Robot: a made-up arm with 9 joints. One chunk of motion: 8 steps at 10 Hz.
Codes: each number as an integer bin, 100 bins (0 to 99) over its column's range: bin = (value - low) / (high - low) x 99, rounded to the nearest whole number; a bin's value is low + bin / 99 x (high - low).
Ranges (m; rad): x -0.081..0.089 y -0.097..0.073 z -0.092..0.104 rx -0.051..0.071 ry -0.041..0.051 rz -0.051..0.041
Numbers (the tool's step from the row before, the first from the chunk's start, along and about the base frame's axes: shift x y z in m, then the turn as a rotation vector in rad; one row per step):
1: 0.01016 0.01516 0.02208 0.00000 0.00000 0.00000
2: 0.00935 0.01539 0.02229 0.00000 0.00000 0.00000
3: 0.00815 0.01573 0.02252 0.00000 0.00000 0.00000
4: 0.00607 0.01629 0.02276 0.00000 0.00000 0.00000
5: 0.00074 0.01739 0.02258 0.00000 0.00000 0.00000
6: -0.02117 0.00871 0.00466 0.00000 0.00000 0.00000
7: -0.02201 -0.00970 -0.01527 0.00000 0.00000 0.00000
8: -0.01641 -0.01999 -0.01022 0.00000 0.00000 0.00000
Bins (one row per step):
1: 53 65 58 41 44 55
2: 53 65 58 41 44 55
3: 52 66 58 41 44 55
4: 51 66 58 41 44 55
5: 48 67 58 41 44 55
6: 35 62 49 41 44 55
7: 34 51 39 41 44 55
8: 38 45 41 41 44 55

